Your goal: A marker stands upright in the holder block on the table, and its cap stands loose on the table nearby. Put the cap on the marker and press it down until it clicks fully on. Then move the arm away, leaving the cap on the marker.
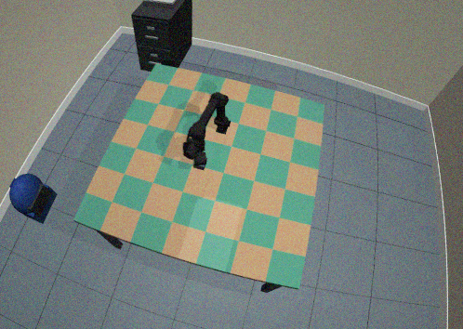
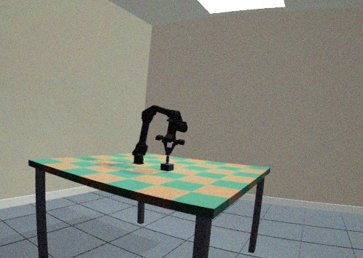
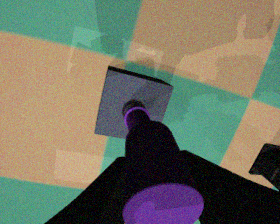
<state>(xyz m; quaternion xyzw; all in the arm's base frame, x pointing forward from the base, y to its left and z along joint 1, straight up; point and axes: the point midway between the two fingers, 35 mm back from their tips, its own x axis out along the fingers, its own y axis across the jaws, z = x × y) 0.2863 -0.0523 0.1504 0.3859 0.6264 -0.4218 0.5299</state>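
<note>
My gripper tip is 40 mm above the purple marker. From my gripper tip the other things lie so: holder block 100 mm below; then purple cap 10 mm above.
</note>
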